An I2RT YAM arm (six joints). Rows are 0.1 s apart.
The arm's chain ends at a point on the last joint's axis. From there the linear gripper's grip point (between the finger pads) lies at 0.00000 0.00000 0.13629 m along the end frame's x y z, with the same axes.
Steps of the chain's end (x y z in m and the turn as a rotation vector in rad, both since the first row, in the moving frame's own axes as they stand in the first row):
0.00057 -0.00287 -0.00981 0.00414 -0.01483 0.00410
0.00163 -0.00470 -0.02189 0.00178 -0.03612 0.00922
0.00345 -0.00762 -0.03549 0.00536 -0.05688 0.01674
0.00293 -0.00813 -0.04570 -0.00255 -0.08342 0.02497
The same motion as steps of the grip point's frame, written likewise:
-0.00145 -0.00344 -0.00983 0.00414 -0.01483 0.00410
-0.00329 -0.00497 -0.02198 0.00178 -0.03612 0.00922
-0.00429 -0.00841 -0.03571 0.00536 -0.05688 0.01674
-0.00843 -0.00792 -0.04617 -0.00255 -0.08342 0.02497

